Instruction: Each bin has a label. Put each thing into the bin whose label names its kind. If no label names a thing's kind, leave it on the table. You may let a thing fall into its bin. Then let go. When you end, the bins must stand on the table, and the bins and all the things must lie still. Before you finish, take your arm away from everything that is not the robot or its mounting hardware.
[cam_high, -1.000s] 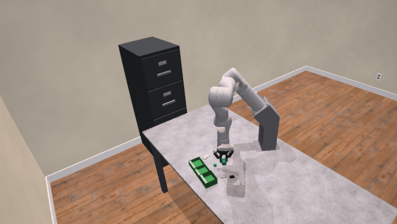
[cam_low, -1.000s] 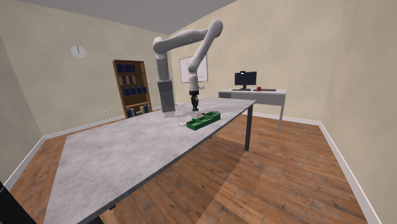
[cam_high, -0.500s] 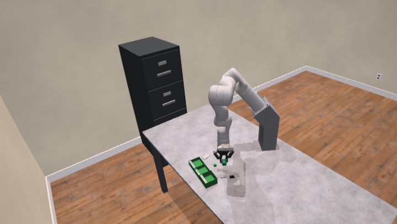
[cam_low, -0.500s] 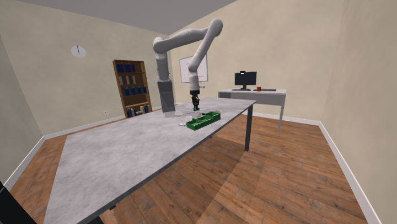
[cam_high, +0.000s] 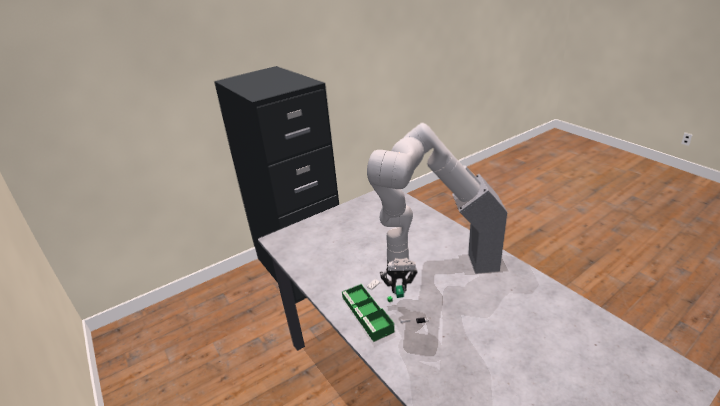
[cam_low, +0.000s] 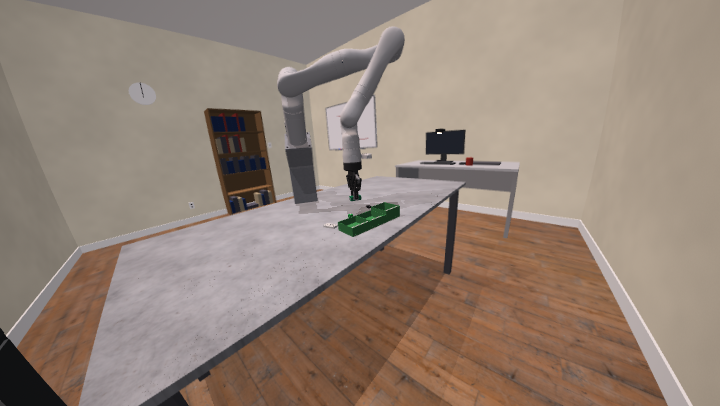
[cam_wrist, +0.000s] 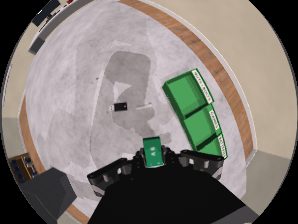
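My gripper is now 15 cm to the left of the white piece, 8 cm above it and 2 cm past it. Round my hand: grey pin: 8 cm below, 6 cm to the left, 5 cm ahead; small green cube: 8 cm below, 5 cm to the right; black piece: 11 cm to the left, 8 cm below.
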